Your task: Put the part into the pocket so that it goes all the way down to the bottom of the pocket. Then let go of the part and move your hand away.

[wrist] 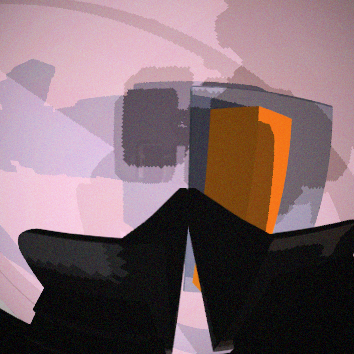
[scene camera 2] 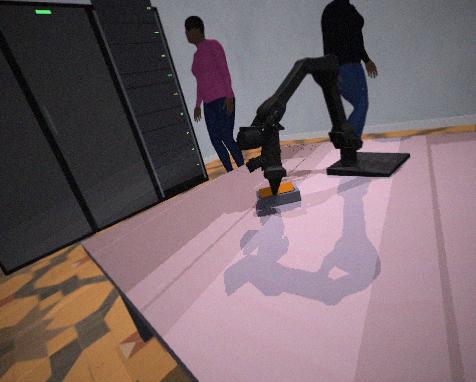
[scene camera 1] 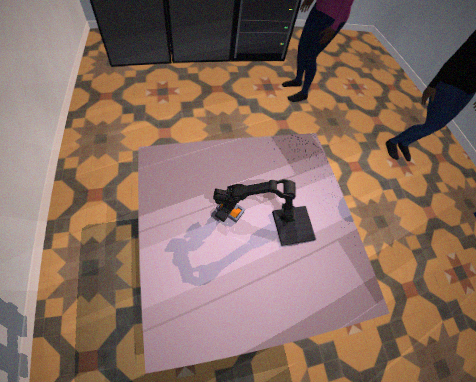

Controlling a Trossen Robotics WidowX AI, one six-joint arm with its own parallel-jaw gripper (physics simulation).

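Where they show: gripper, between the fingertips: (wrist: 186, 195) (scene camera 2: 274, 195) (scene camera 1: 225, 212); arm's base, origin of its link: (scene camera 2: 348, 163) (scene camera 1: 286, 217).
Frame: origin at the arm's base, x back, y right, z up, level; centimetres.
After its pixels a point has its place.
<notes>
The orange part (scene camera 1: 236, 213) @(x -28.1, y 10.8, z 3.7 cm) (scene camera 2: 286, 188) @(x -30.0, y 11.5, z 2.4 cm) (wrist: 232, 150) @(x -33.4, y 17.5, z 2.8 cm) sits in the pocket of the grey block (scene camera 1: 242, 214) @(x -24.9, y 10.3, z 1.0 cm) (scene camera 2: 289, 198) @(x -31.0, y 10.6, z -0.7 cm) (wrist: 311, 145) @(x -29.4, y 21.0, z 1.2 cm) and stands up above its rim. In the wrist view its lower portion is hidden behind the right finger, and its depth in the pocket cannot be read. My gripper (scene camera 1: 221, 216) @(x -33.6, y 14.2, z 1.6 cm) (scene camera 2: 275, 193) @(x -33.6, y 14.2, z 1.6 cm) (wrist: 186, 195) @(x -33.6, y 14.2, z 1.6 cm) is shut and empty. Its joined fingertips are low at the block's side, close beside the part, over the block's left edge in the wrist view. I cannot tell whether they touch.
The block lies on the pink table top (scene camera 1: 200, 320) @(x -64.6, y -34.9, z -2.3 cm) (scene camera 2: 280, 340) @(x -76.5, y -9.2, z -2.4 cm). The arm's black base plate (scene camera 1: 295, 232) @(x 1.4, y -10.2, z -0.7 cm) (scene camera 2: 370, 164) @(x -1.1, y -7.6, z -0.5 cm) stands to the right. Two people (scene camera 1: 312, 45) (scene camera 2: 212, 75) and dark cabinets (scene camera 1: 200, 30) (scene camera 2: 60, 100) are beyond the table.
</notes>
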